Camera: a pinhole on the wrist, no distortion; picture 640 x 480 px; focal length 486.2 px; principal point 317.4 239.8 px. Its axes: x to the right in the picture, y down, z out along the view. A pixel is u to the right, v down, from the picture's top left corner.
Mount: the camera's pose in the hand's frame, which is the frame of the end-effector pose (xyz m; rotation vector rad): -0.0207 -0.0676 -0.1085 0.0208 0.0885 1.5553
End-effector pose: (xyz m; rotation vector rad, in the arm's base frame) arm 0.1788 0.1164 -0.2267 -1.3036 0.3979 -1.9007
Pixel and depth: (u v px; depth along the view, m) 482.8 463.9 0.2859
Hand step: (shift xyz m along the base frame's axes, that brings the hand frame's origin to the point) 0.2020 0.0994 -0.0353
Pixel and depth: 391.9 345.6 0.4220
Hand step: 0.3017 0.1030 0.0707
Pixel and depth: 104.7 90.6 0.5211
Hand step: 0.2188 0.1179 0.4602
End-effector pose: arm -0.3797 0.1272 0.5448 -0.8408 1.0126 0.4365
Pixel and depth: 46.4 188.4 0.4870
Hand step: 0.4600 0.1014 0.1784
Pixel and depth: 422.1 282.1 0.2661
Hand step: 0.0748 0.1243 0.0619
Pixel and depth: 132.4 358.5 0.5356
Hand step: 0.3582 0.2012 0.3192
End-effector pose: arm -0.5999 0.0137 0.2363 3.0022 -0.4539 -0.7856
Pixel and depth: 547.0 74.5 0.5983
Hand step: -0.0973 -0.2592 -0.4941
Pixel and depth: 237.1 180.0 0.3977
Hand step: -0.0599 0.1162 -0.2867
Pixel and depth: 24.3 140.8 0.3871
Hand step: 0.0115 0.2697 -0.3080
